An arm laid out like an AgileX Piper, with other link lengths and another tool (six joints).
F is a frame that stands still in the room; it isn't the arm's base.
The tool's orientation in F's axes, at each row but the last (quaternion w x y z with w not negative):
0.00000 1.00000 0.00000 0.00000
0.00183 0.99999 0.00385 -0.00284
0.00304 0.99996 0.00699 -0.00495
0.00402 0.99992 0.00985 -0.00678
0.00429 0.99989 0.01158 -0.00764
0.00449 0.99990 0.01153 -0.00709
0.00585 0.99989 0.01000 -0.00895
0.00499 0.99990 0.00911 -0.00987
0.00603 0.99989 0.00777 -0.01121
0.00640 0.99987 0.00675 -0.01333
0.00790 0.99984 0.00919 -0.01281
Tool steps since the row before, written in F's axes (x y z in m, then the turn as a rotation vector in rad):
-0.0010 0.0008 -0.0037 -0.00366 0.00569 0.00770
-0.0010 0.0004 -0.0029 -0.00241 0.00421 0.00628
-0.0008 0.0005 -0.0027 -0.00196 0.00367 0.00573
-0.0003 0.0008 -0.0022 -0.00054 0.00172 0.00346
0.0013 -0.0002 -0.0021 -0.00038 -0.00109 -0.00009
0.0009 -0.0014 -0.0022 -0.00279 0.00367 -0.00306
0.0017 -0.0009 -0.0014 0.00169 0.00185 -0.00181
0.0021 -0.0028 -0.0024 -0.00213 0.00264 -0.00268
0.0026 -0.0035 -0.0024 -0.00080 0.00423 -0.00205
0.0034 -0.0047 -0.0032 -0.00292 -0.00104 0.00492
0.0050 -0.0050 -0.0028 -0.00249 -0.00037 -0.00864
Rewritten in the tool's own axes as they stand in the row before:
-0.0010 -0.0008 0.0037 -0.00366 -0.00569 -0.00770
-0.0010 -0.0004 0.0029 -0.00241 -0.00421 -0.00628
-0.0008 -0.0005 0.0027 -0.00197 -0.00366 -0.00573
-0.0003 -0.0008 0.0022 -0.00055 -0.00170 -0.00347
0.0013 0.0002 0.0021 -0.00040 0.00108 0.00011
0.0009 0.0014 0.0022 -0.00266 -0.00376 0.00307
0.0017 0.0009 0.0014 0.00176 -0.00184 0.00176
0.0021 0.0028 0.0024 -0.00203 -0.00270 0.00269
0.0026 0.0035 0.0024 -0.00069 -0.00427 0.00202
0.0034 0.0047 0.0032 -0.00306 0.00106 -0.00483
0.0050 0.0050 0.0028 -0.00227 0.00019 0.00871

